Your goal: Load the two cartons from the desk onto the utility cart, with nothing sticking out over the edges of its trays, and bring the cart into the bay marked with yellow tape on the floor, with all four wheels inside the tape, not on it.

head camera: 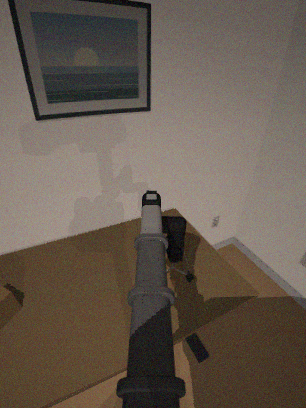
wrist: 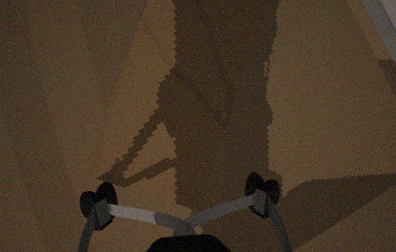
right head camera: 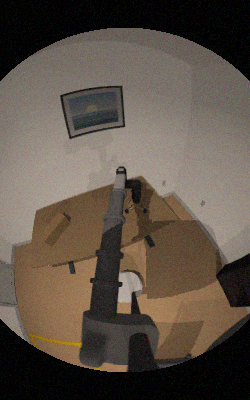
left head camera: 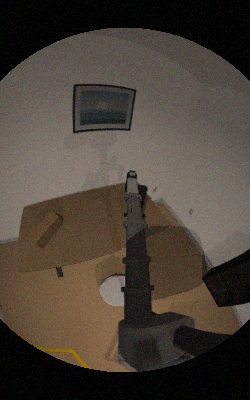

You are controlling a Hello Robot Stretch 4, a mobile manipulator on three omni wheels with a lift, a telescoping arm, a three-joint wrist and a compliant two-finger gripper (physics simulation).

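Places are measured from the robot's base along level axes (x ahead, y right, z down), in centimetres.
Pixels of known places: gripper, between the fingertips: (head camera: 171, 281) (wrist: 181, 192) (right head camera: 135, 212); robot's base, origin of its link: (right head camera: 125, 285) (left head camera: 116, 289).
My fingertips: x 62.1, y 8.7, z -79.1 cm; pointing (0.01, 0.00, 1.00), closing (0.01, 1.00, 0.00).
Note:
Ahead of a thing's pixels: the offset from my fingertips to its top centre. Level surfaces: height alone.
My gripper (right head camera: 135, 210) (wrist: 181, 192) is open and empty, fingertips wide apart, over the right end of the desk @(dz +9.8 cm) (head camera: 75, 280) (left head camera: 90, 220) (right head camera: 90, 230). In the head views the arm partly hides it. One carton @(dx +15.2, dy +1.8, dz -2.0 cm) (wrist: 200, 70) shows faintly in the wrist view, in shadow beyond the fingertips; its full outline is hard to tell. The other carton @(dx -20.4, dy -74.7, dz -2.0 cm) (head camera: 9, 302) (left head camera: 50, 231) (right head camera: 58, 229) lies on the desk's left part, well away from the gripper. Yellow tape (left head camera: 55, 349) (right head camera: 55, 341) shows on the floor at bottom left. I cannot make out the utility cart.
A round white object (left head camera: 111, 290) (right head camera: 131, 287) stands on the floor before the desk, partly behind the arm. Dark desk legs (head camera: 197, 347) (left head camera: 60, 272) (right head camera: 149, 241) show below the desk. Walls stand behind and at right. A dark block (left head camera: 232, 282) (right head camera: 237, 282) juts in from the right.

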